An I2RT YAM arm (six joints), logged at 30 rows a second.
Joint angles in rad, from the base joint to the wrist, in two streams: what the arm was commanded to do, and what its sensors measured. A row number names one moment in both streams.
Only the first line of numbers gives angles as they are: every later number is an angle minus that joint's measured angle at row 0.
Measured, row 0: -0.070 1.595 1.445 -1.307 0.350 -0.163
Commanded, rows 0 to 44: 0.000 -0.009 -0.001 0.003 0.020 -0.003; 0.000 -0.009 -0.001 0.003 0.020 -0.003; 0.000 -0.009 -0.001 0.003 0.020 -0.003; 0.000 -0.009 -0.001 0.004 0.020 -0.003; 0.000 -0.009 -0.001 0.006 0.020 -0.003; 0.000 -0.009 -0.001 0.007 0.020 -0.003; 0.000 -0.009 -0.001 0.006 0.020 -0.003; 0.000 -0.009 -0.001 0.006 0.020 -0.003; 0.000 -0.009 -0.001 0.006 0.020 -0.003; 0.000 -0.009 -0.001 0.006 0.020 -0.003; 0.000 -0.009 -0.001 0.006 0.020 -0.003; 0.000 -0.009 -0.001 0.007 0.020 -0.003; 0.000 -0.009 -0.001 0.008 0.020 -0.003; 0.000 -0.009 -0.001 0.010 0.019 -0.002; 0.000 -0.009 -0.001 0.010 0.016 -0.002; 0.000 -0.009 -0.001 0.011 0.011 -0.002; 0.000 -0.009 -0.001 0.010 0.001 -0.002; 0.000 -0.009 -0.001 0.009 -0.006 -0.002; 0.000 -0.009 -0.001 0.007 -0.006 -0.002; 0.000 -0.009 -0.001 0.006 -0.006 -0.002; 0.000 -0.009 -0.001 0.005 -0.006 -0.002; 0.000 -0.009 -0.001 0.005 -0.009 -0.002; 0.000 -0.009 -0.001 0.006 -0.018 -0.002; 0.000 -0.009 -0.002 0.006 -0.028 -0.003; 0.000 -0.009 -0.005 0.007 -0.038 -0.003; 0.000 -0.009 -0.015 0.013 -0.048 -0.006; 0.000 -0.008 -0.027 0.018 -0.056 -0.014; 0.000 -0.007 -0.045 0.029 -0.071 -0.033; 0.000 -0.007 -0.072 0.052 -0.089 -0.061; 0.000 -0.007 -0.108 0.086 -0.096 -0.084; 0.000 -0.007 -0.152 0.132 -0.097 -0.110; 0.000 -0.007 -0.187 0.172 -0.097 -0.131; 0.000 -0.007 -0.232 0.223 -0.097 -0.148; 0.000 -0.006 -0.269 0.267 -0.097 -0.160; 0.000 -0.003 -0.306 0.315 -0.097 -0.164; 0.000 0.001 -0.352 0.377 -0.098 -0.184; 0.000 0.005 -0.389 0.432 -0.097 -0.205; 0.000 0.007 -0.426 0.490 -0.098 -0.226; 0.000 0.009 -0.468 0.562 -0.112 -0.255; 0.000 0.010 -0.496 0.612 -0.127 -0.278; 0.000 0.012 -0.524 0.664 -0.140 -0.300; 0.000 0.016 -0.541 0.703 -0.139 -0.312; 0.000 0.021 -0.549 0.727 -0.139 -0.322; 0.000 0.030 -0.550 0.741 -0.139 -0.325; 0.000 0.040 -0.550 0.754 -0.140 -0.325
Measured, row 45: 0.000 0.010 -0.530 0.712 -0.118 -0.257
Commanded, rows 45 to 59: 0.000 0.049 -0.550 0.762 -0.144 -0.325; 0.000 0.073 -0.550 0.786 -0.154 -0.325; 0.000 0.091 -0.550 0.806 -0.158 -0.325; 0.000 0.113 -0.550 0.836 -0.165 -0.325; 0.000 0.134 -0.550 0.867 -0.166 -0.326; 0.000 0.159 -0.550 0.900 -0.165 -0.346; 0.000 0.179 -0.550 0.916 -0.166 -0.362; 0.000 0.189 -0.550 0.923 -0.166 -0.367; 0.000 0.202 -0.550 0.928 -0.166 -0.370; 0.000 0.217 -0.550 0.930 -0.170 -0.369; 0.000 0.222 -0.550 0.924 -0.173 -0.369; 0.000 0.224 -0.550 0.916 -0.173 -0.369; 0.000 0.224 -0.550 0.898 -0.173 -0.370; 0.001 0.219 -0.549 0.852 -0.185 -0.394; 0.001 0.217 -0.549 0.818 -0.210 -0.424
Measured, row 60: 0.004 0.178 -0.530 0.915 -0.160 -0.361
